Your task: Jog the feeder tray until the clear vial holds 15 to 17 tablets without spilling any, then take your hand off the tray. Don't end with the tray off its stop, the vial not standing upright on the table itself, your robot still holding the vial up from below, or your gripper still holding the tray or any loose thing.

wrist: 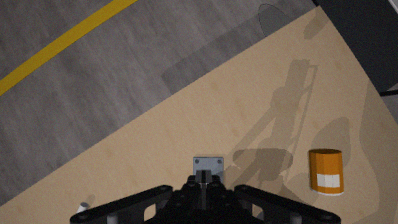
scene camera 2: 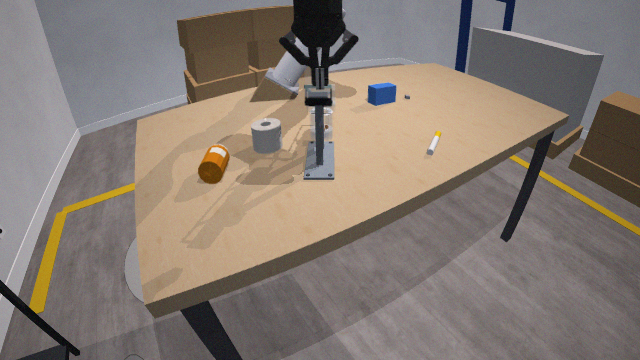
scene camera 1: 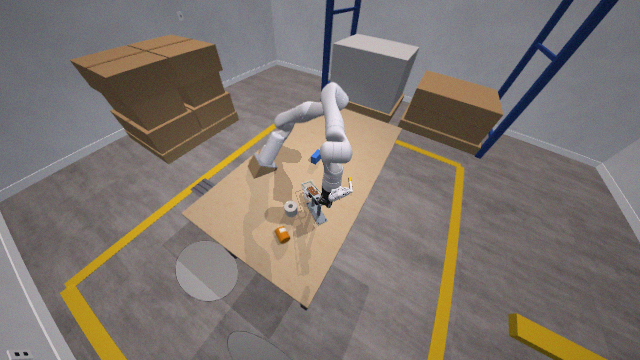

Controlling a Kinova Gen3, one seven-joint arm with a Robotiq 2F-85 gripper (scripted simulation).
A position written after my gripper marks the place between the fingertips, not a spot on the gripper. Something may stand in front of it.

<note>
In view: my gripper [scene camera 2: 320, 88] and an orange bottle [scene camera 2: 211, 170].
The orange bottle shows as well in the wrist view [wrist: 326, 170]. My gripper is seen too in the wrist view [wrist: 203, 180].
</note>
